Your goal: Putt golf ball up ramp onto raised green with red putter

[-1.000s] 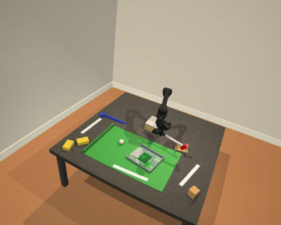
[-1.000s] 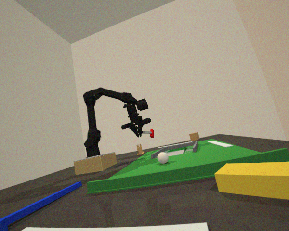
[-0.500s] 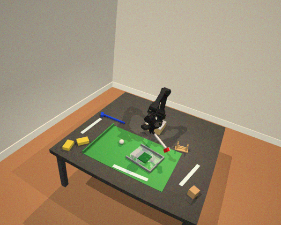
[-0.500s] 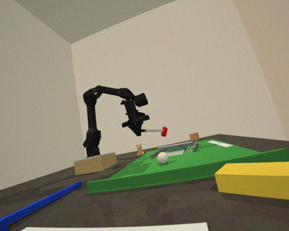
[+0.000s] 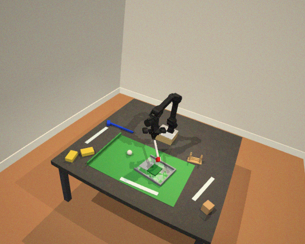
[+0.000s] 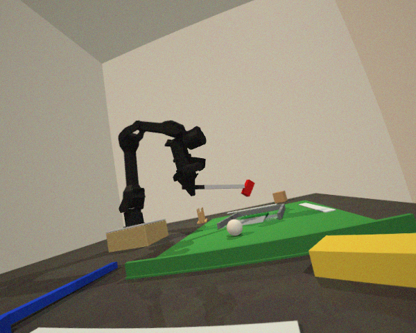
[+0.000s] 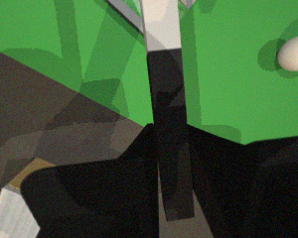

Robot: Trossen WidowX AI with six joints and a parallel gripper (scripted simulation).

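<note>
The red putter lies 100 mm ahead of my gripper tip, 70 mm to the left of it and 10 mm above it. The rest, counted from my gripper tip: white golf ball 140 mm to the right, 130 mm ahead, 110 mm below; green wall 350 mm to the right, 170 mm ahead, 120 mm below; small wooden stand 370 mm to the left, 100 mm below, 70 mm behind.
</note>
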